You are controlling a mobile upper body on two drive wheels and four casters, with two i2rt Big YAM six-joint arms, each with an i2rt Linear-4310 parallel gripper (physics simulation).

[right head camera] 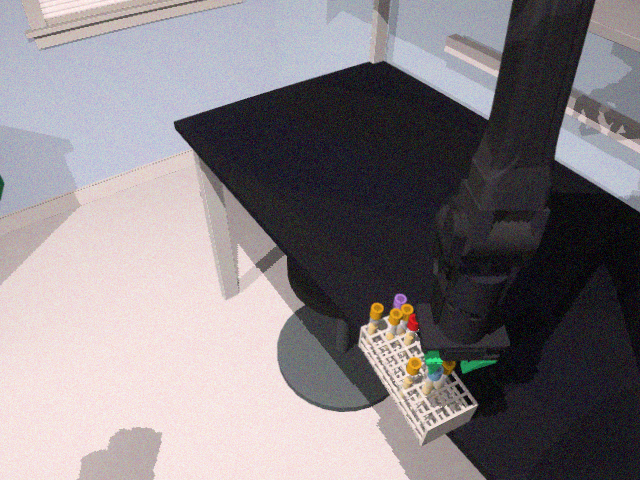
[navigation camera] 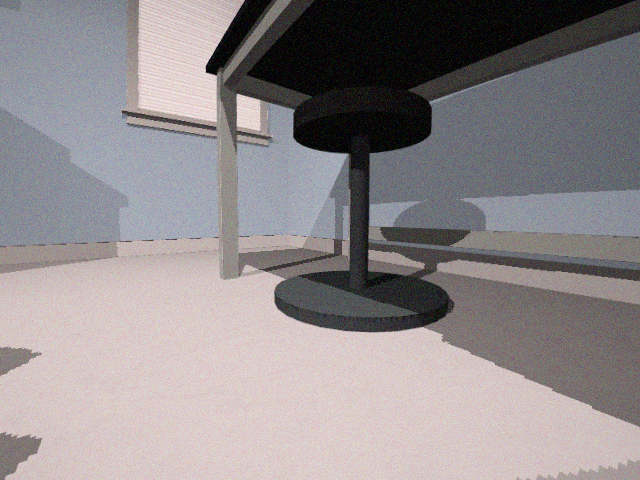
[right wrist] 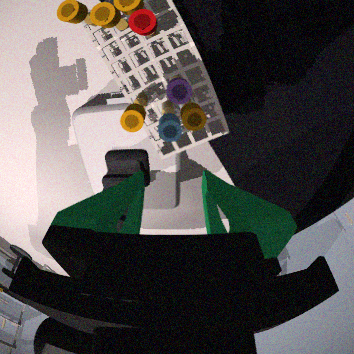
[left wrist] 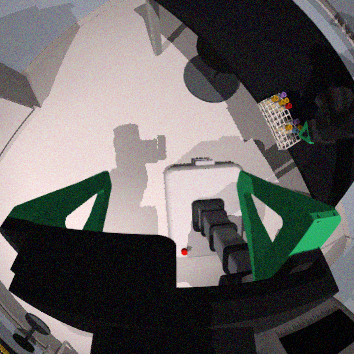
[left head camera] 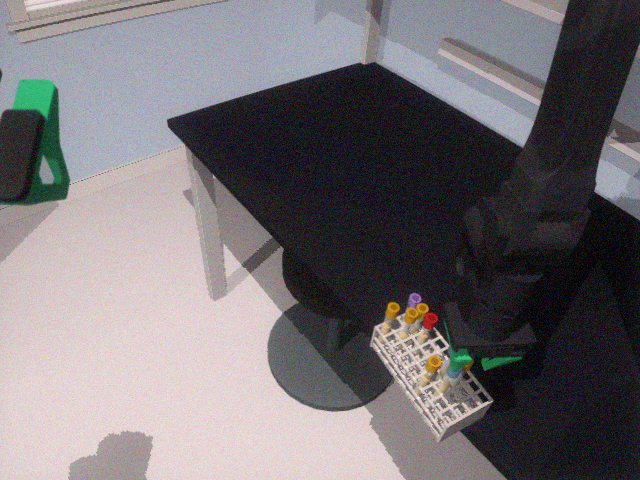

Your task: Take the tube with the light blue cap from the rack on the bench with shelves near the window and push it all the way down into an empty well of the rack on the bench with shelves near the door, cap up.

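Places are measured from the left arm's base along level axes (x ahead, y left, z up), in centimetres.
Where they show: left gripper, between the fingertips: (left wrist: 173,177); right gripper, between the fingertips: (right head camera: 446,369) (right wrist: 172,177) (left wrist: 303,134) (left head camera: 467,367).
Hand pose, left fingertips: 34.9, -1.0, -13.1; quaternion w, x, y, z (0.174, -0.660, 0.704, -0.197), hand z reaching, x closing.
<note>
Things, the pixels of their centre, and the offset from my left fingertips, as dx, dy, dz. "spot": a spot on its surface instead. Level surfaces: height alone.
- tube with the light blue cap, middle of its body: (right wrist: 167,110) (right head camera: 428,387) (left head camera: 444,384) +10.0, -43.3, -45.3
- white rack, a spot on its surface: (right head camera: 449,423) spot: +5.2, -46.2, -47.7
- red-capped tube, middle of its body: (right wrist: 148,29) (right head camera: 409,338) (left head camera: 423,337) +18.7, -41.6, -45.3
- black bench, height of its surface: dz -51.7
- round stool, a spot on its surface: (navigation camera: 361,118) spot: +55.0, -34.3, -84.6
- bench leg, a spot on its surface: (navigation camera: 227,180) spot: +92.5, +4.8, -92.9
The tube with the light blue cap (left head camera: 454,373) (right head camera: 435,374) (right wrist: 170,129) stands cap up in the white rack (left head camera: 465,426) (right head camera: 449,423), near the rack's lower end in the head views. Orange-capped and purple-capped tubes stand close around it in the right wrist view. My right gripper (right wrist: 172,177) is partly open, with no tube between its fingers. It is above the rack's lower end; one green fingertip overlaps the light blue cap in the head views. My left gripper (left wrist: 173,177) is wide open and empty, away from the rack. The rack near the door is not identifiable.
Several orange-capped tubes and a red-capped tube (left head camera: 430,320) (right head camera: 412,323) (right wrist: 142,21) stand at the rack's other end. The rack overhangs the front edge of the black bench (left head camera: 310,155) (right head camera: 320,155). A round stool (navigation camera: 361,118) stands under the bench, beside a bench leg (navigation camera: 227,180).
</note>
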